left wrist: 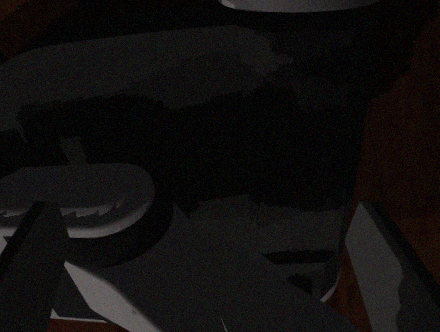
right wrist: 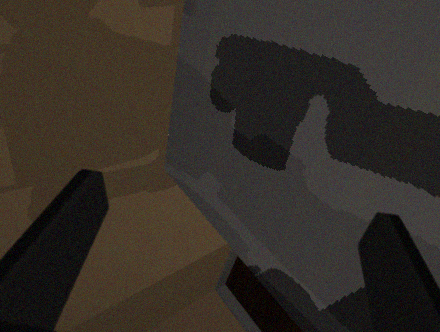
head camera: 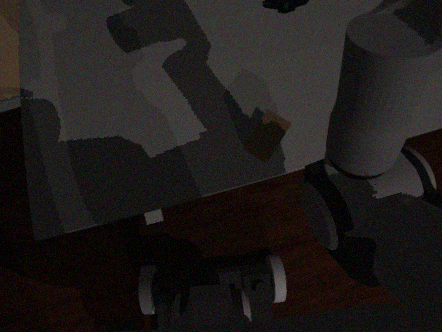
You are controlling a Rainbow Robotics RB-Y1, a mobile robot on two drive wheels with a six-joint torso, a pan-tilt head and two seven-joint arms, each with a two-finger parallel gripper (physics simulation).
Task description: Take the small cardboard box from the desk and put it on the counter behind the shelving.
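Seen in the pictures: left gripper, fingertip midpoint: (left wrist: 210, 223); right gripper, fingertip midpoint: (right wrist: 234, 209); robot's base at its link origin: (head camera: 212, 280).
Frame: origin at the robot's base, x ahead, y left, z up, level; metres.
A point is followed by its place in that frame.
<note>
The small cardboard box (head camera: 265, 140) @(x 0.394, y -0.144, z 0.772 m) lies on the grey desk (head camera: 300, 85) @(x 0.545, y -0.262, z 0.722 m) (right wrist: 400, 45) @(x 0.646, y -0.101, z 0.722 m), near its front edge and partly in shadow in the head view. The box does not show in either wrist view. My right gripper (right wrist: 234, 209) @(x 0.552, y -0.110, z 1.056 m) is open and empty, above the desk's edge and the tan surface beside it. My left gripper (left wrist: 210, 223) @(x -0.075, y 0.236, z 0.473 m) is open and empty, with dark robot parts behind its fingers. The counter and the shelving cannot be made out in these dark views.
A pale arm segment (head camera: 370, 100) @(x 0.300, y -0.143, z 1.143 m) stands at the right of the head view, over the desk's edge. Dark reddish wood floor (head camera: 215, 220) @(x 0.271, y -0.036, z 0.002 m) lies below the desk. A tan surface (right wrist: 90, 95) @(x 1.085, y 0.295, z 0.899 m) adjoins the desk. A dark shape (head camera: 285, 5) shows at the head view's top edge.
</note>
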